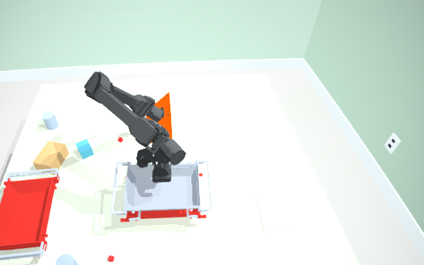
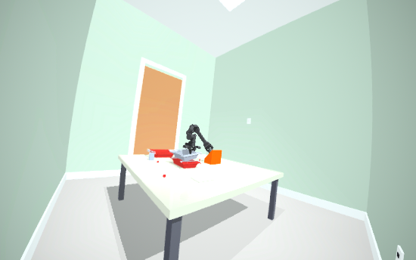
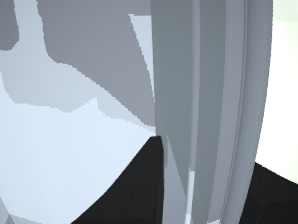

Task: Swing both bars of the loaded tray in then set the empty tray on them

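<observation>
Now: the grey tray 7 cm ahead of my gripper tip, 1 cm to the right of it and 2 cm above it. From my gripper tip the other things lie so: tan block: 20 cm behind, 46 cm to the right, 7 cm below; then cyan cube: 23 cm behind, 32 cm to the right, 8 cm below.
</observation>
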